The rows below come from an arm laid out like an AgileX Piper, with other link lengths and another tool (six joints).
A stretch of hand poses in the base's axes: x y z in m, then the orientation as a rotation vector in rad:
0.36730 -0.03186 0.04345 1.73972 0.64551 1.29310
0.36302 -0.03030 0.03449 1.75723 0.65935 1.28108
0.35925 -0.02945 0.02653 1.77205 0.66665 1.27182
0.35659 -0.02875 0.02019 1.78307 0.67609 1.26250
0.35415 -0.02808 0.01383 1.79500 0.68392 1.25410
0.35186 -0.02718 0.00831 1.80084 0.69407 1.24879
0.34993 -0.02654 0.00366 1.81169 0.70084 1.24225
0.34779 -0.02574 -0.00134 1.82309 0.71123 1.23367
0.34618 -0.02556 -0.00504 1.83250 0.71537 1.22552
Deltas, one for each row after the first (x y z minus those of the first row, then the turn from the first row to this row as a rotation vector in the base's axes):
-0.00428 0.00156 -0.00896 0.00317 0.02062 0.00402
-0.00805 0.00241 -0.01692 0.00758 0.03590 0.00506
-0.01071 0.00311 -0.02326 0.00866 0.04993 0.00721
-0.01315 0.00378 -0.02962 0.01135 0.06340 0.00892
-0.01544 0.00468 -0.03514 0.01049 0.07301 0.01333
-0.01737 0.00532 -0.03979 0.01364 0.08460 0.01531
-0.01951 0.00612 -0.04479 0.01536 0.09882 0.01869
-0.02112 0.00630 -0.04849 0.01743 0.10932 0.01797

